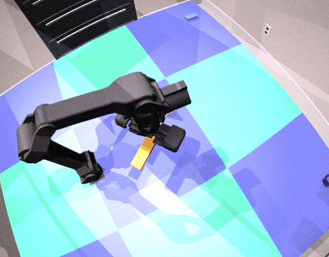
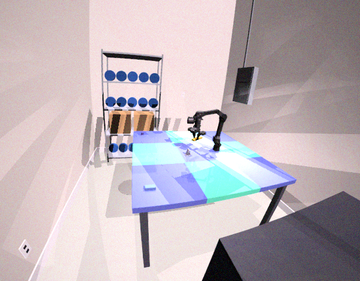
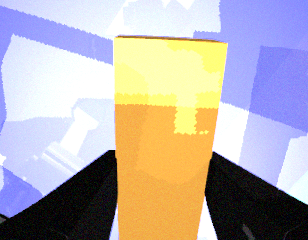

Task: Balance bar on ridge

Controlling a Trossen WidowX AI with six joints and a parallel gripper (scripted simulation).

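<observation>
The orange bar lies 20 mm behind my gripper tip and 20 mm to the right of it. The rest, counted from my gripper tip: small purple cube (500 mm ahead, 470 mm to the right, 100 mm below); small blue block (500 mm ahead, 530 mm to the left, 110 mm below).
</observation>
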